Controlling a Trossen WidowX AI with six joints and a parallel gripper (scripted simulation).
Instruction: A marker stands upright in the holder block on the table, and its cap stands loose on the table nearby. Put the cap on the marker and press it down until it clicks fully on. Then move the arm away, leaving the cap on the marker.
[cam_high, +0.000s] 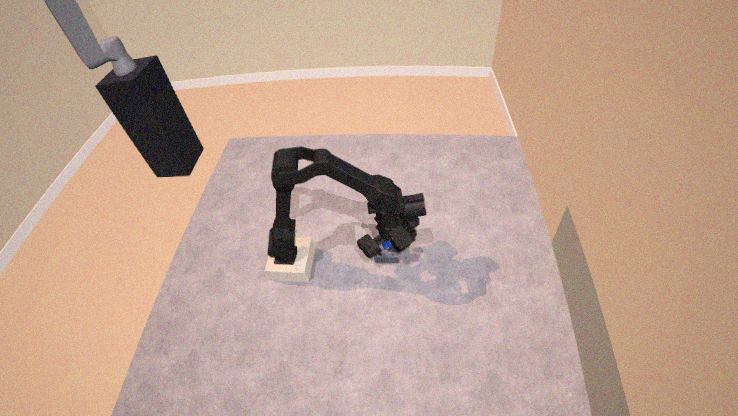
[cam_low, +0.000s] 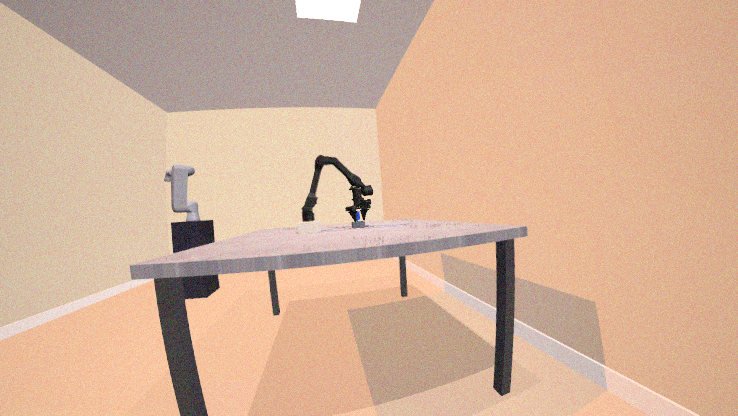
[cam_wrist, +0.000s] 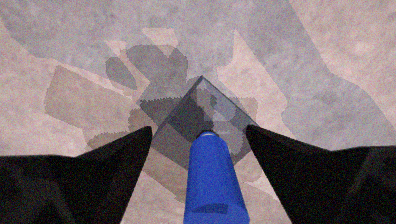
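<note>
My gripper tip is now 10 mm past the blue cap, 10 mm to the right of it and 40 mm below it. Round my gripper tip: holder block 10 mm behind, 20 mm below; pale ring 10 mm behind.
</note>
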